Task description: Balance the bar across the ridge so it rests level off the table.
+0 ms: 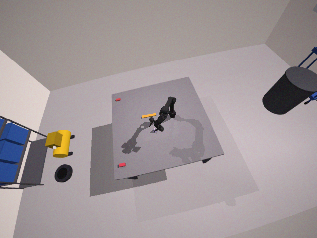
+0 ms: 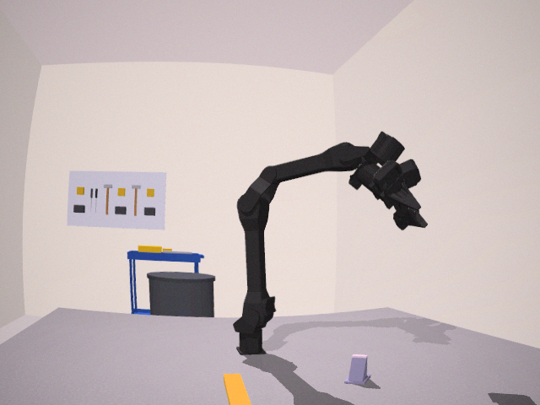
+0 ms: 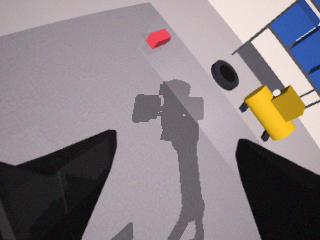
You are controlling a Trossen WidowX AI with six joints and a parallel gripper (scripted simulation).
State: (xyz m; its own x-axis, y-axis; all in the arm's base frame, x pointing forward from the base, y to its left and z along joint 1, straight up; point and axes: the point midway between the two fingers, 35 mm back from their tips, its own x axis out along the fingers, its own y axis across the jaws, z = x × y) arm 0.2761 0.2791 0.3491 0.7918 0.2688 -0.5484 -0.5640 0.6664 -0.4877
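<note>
Now: gripper tip 370 mm to the left of the orange bar, 320 mm above it and 10 mm short of it.
</note>
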